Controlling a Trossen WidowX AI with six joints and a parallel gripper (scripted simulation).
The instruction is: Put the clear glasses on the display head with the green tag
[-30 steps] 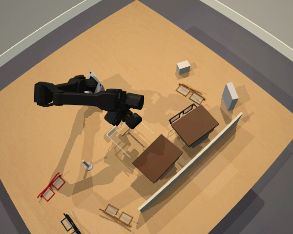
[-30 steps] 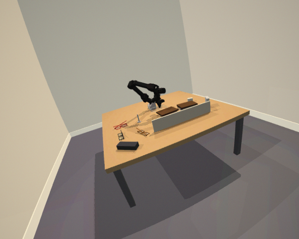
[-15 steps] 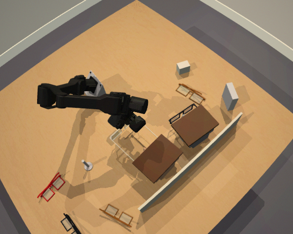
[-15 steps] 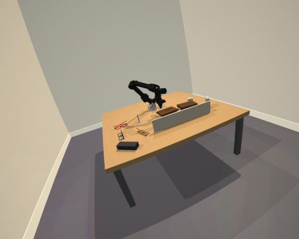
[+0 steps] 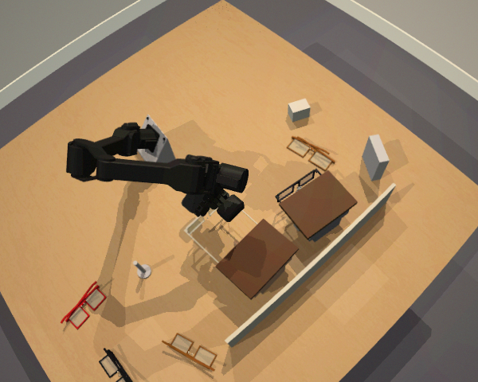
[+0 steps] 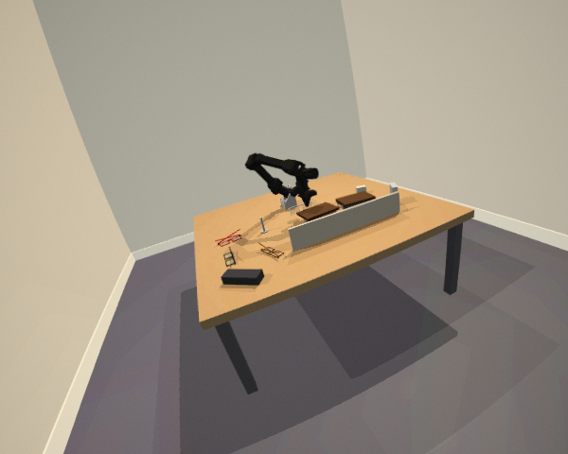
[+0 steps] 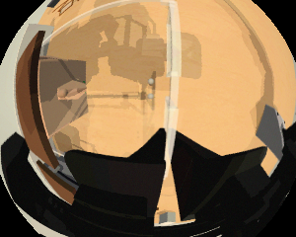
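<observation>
The display head is 17 cm ahead of my gripper tip, 3 cm to the right of it and 1 cm below it. Round my gripper tip: peg stand: 2 cm behind, 26 cm to the right, 4 cm below; then white wall: 30 cm ahead, 8 cm to the left, 1 cm below; then black box: 39 cm ahead, 47 cm to the right, 5 cm below.
</observation>
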